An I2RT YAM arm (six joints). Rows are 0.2 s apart.
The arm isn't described. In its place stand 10 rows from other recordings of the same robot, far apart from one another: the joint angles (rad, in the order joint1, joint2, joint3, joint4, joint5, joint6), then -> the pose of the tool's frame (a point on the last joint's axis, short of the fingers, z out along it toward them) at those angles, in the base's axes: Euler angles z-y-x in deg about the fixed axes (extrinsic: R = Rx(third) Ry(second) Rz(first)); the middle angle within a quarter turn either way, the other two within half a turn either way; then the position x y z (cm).
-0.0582, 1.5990, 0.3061, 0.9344, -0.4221, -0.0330 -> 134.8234 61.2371 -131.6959 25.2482 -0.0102 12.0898
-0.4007, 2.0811, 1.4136, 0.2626, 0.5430, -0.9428 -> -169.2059 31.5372 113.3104 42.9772 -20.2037 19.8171
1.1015, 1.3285, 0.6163, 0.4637, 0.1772, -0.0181 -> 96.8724 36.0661 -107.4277 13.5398 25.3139 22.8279
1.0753, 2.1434, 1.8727, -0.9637, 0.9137, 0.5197 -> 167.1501 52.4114 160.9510 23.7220 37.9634 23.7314
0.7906, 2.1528, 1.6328, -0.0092, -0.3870, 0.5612 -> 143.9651 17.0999 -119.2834 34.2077 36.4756 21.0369
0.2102, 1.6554, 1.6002, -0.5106, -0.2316, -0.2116 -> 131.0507 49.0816 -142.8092 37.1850 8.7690 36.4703
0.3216, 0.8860, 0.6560, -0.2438, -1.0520, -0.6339 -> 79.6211 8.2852 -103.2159 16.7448 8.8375 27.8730
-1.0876, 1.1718, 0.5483, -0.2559, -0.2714, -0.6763 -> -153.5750 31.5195 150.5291 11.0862 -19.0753 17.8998
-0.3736, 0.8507, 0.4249, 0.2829, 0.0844, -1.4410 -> 170.7156 62.5586 107.9346 18.7125 -7.6578 24.9817
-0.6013, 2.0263, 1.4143, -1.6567, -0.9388, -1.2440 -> 159.0514 8.2450 -117.2169 27.1936 -15.1727 18.6128
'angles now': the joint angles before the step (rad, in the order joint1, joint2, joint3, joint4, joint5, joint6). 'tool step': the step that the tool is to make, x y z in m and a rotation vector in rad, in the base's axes. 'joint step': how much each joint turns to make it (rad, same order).
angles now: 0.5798, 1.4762, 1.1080, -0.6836, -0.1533, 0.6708
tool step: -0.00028, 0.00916, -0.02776, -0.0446, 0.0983, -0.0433
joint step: 0.0275, 0.0707, -0.0261, 0.0007, 0.0161, 0.0720
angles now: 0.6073, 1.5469, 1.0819, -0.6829, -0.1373, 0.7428
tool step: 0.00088, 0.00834, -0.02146, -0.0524, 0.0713, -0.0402
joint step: 0.0233, 0.0706, -0.0027, -0.0080, 0.0249, 0.0589
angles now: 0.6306, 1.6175, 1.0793, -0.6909, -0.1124, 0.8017
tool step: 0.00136, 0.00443, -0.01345, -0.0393, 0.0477, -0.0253
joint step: 0.0104, 0.0504, 0.0067, -0.0144, 0.0141, 0.0332
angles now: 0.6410, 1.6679, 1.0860, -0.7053, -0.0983, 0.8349
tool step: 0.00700, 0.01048, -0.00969, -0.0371, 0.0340, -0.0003
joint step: 0.0143, 0.0733, 0.0492, -0.0243, 0.0125, 0.0118
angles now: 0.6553, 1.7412, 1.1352, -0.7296, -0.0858, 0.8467
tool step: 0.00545, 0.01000, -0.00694, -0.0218, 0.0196, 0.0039
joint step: 0.0145, 0.0571, 0.0432, -0.0142, 0.0073, 0.0092
